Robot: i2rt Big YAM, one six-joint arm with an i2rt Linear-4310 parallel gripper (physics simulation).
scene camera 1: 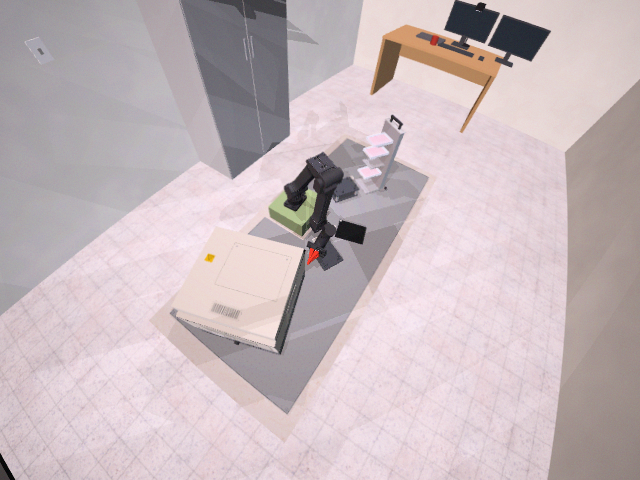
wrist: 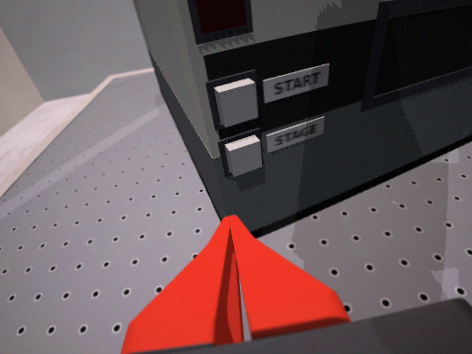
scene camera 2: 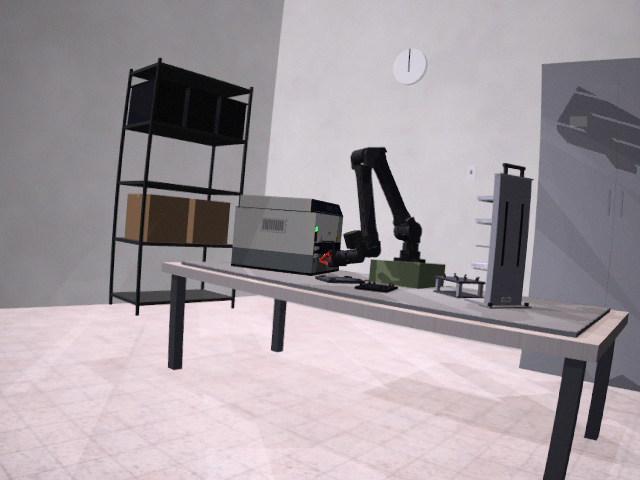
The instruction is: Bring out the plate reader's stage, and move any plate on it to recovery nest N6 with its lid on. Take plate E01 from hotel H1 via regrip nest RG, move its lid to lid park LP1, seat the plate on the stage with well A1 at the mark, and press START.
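Where they show: gripper, between the fingertips: (scene camera 1: pixel 307 264) (wrist: pixel 231 226) (scene camera 2: pixel 319 260); arm's base, origin of its link: (scene camera 1: pixel 295 201) (scene camera 2: pixel 409 261).
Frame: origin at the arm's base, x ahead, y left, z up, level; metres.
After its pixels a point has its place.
The plate reader (scene camera 1: pixel 248 273) @(x 0.157, y -0.542, z 0.233 m) (scene camera 2: pixel 276 232) @(x 0.313, y -0.492, z 0.078 m) (wrist: pixel 350 150) @(x 0.167, y -0.350, z -0.036 m) is a large pale box with a dark base. Its white START button (wrist: pixel 237 103) @(x 0.247, y -0.319, z 0.027 m) sits above its white STAGE button (wrist: pixel 243 156) @(x 0.248, y -0.319, z -0.004 m), near the front corner. My gripper (scene camera 1: pixel 308 262) @(x 0.260, y -0.288, z -0.023 m) (scene camera 2: pixel 321 259) @(x 0.260, y -0.288, z -0.023 m) (wrist: pixel 231 226) @(x 0.260, y -0.288, z -0.023 m) is shut and empty, close to the reader's front; in the wrist view its red tips show below the STAGE button. The stage does not show outside the dark front opening (wrist: pixel 430 50) @(x 0.112, y -0.366, z 0.024 m). Hotel (scene camera 1: pixel 392 157) @(x 0.364, y 0.467, z 0.176 m) (scene camera 2: pixel 509 237) @(x 0.329, y 0.516, z 0.136 m) holds several plates, including a pink-topped plate (scene camera 1: pixel 378 139) @(x 0.262, y 0.431, z 0.273 m). Nest and plate labels are unreadable.
A raised nest (scene camera 1: pixel 344 189) @(x 0.182, y 0.273, z -0.032 m) (scene camera 2: pixel 460 280) @(x 0.226, y 0.322, z -0.031 m) stands between the arm's green base (scene camera 1: pixel 292 215) @(x 0.040, y -0.090, z -0.002 m) (scene camera 2: pixel 408 273) @(x 0.136, y 0.066, z -0.038 m) and the hotel. A black flat holder (scene camera 1: pixel 351 232) @(x 0.353, y 0.042, z -0.082 m) (scene camera 2: pixel 376 287) @(x 0.382, y 0.064, z -0.081 m) and a dark grey one (scene camera 1: pixel 331 259) @(x 0.339, y -0.173, z -0.080 m) (scene camera 2: pixel 338 279) @(x 0.336, y -0.134, z -0.079 m) lie on the mat near the arm's wrist.
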